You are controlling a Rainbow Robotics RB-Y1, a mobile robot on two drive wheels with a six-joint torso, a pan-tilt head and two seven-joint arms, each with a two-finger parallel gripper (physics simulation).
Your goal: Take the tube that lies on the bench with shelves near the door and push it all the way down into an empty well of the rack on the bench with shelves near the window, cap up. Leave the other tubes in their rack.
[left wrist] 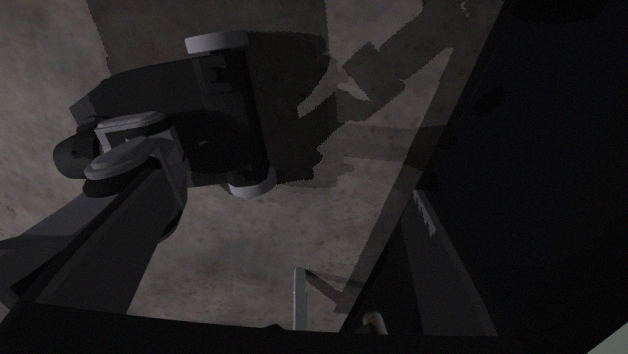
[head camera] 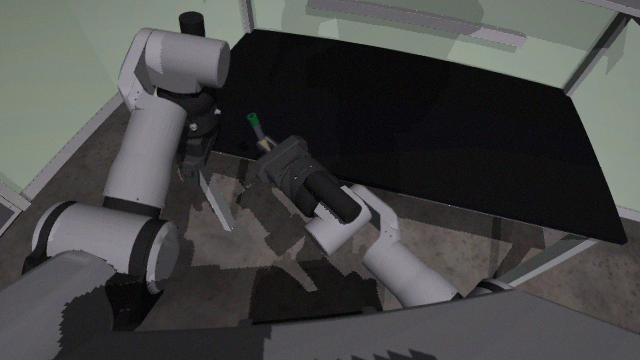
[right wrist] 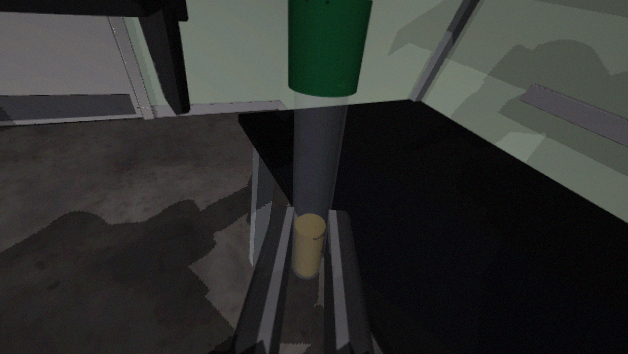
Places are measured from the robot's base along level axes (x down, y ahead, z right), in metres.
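Where they show: left gripper, fingertip midpoint: [left wrist: 289, 196] [head camera: 202, 162] [right wrist: 57, 125]; right gripper, fingertip midpoint: [head camera: 263, 141] [right wrist: 310, 222].
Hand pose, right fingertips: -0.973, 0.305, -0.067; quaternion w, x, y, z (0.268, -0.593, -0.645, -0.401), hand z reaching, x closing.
Things, the pixels of their centre, and the offset from my right fingertips, as dx, dy, dz. "spot": a spot on its surface instead. Level surfaces: height alone.
- tube, body centre: [right wrist: 313, 188] [head camera: 260, 135] -0.025, -0.004, -0.002
- green cap, surface spot: [right wrist: 327, 47] [head camera: 255, 121] spot: -0.072, -0.011, -0.006
- black bench top, its level: dx +0.211
- floor, its level: dx +0.973
The tube [head camera: 258, 131] [right wrist: 320, 155] is clear, with a green cap [head camera: 253, 119] [right wrist: 327, 47] and yellowish contents at its lower end. My right gripper [head camera: 267, 144] [right wrist: 310, 222] is shut on the tube's lower part, and the cap stands up clear of the fingers. It holds the tube over the front left part of the black bench top [head camera: 400, 130] [right wrist: 450, 200]. My left gripper [head camera: 190, 172] [left wrist: 289, 196] is open, to the left of the tube, pointing down near the bench's left end. Its fingers are partly hidden in the head view. The rack does not show.
A pale bench leg [head camera: 216, 200] [right wrist: 261, 200] stands below the front left edge. A pale rail [head camera: 415, 22] [right wrist: 575, 110] runs along the wall behind the bench. In the left wrist view, my wheeled base [left wrist: 220, 100] shows on the floor [left wrist: 240, 245].
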